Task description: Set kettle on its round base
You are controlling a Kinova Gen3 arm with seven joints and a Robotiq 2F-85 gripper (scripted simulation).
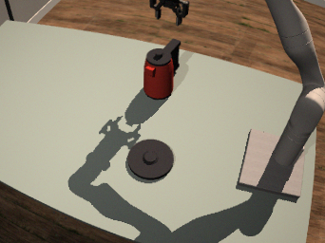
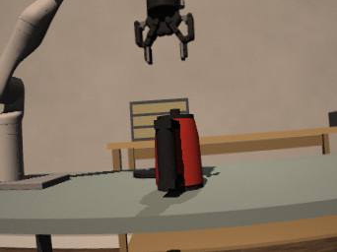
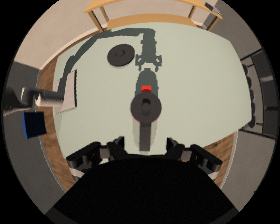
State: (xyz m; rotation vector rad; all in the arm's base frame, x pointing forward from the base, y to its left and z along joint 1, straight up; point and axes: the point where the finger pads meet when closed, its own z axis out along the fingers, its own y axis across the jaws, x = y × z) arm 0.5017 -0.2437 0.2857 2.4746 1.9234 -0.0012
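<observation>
The red kettle lies 21 cm below my hand, 3 cm to the left of it and 1 cm ahead of it. The rest, counted from my hand: round dark base: 37 cm to the left, 29 cm below, 5 cm behind.
</observation>
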